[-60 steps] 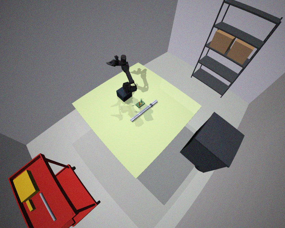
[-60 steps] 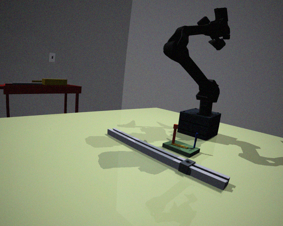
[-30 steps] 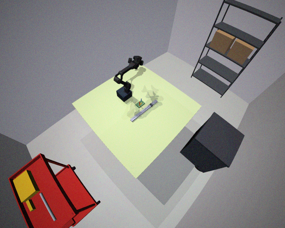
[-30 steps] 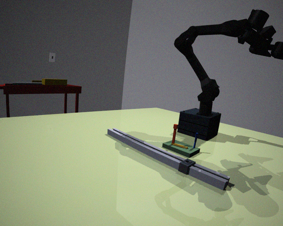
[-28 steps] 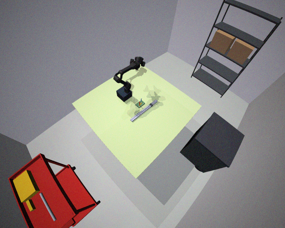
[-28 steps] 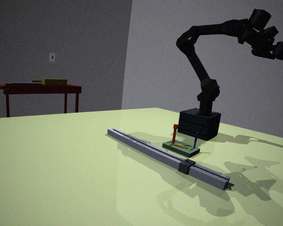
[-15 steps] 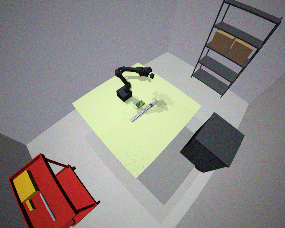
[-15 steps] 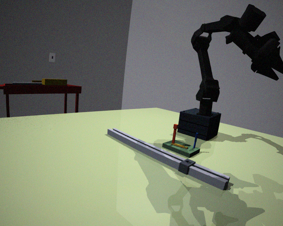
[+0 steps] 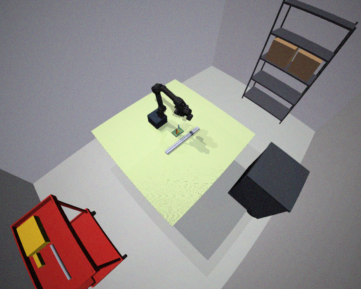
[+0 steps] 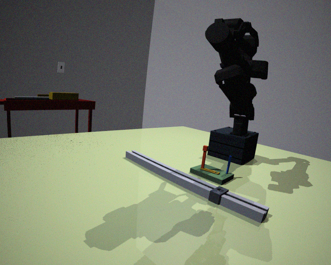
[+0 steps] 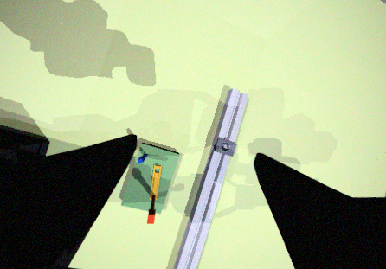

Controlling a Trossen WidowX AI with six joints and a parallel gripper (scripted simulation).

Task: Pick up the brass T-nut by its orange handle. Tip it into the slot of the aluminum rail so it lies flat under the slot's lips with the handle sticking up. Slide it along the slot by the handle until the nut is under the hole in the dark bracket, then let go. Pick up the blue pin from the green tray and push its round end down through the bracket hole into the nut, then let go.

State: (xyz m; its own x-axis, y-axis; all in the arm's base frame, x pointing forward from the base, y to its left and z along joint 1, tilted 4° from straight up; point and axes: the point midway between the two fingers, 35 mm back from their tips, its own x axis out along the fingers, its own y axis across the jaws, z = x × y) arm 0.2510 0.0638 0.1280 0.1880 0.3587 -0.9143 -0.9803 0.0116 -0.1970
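Now: gripper tip 14 cm above the brass T-nut, 8 cm to the left of it and 2 cm past it. The rest, counted from my gripper tip: green tray 18 cm below, 6 cm to the right, 4 cm behind; blue pin 16 cm below, 5 cm behind, 4 cm to the right.
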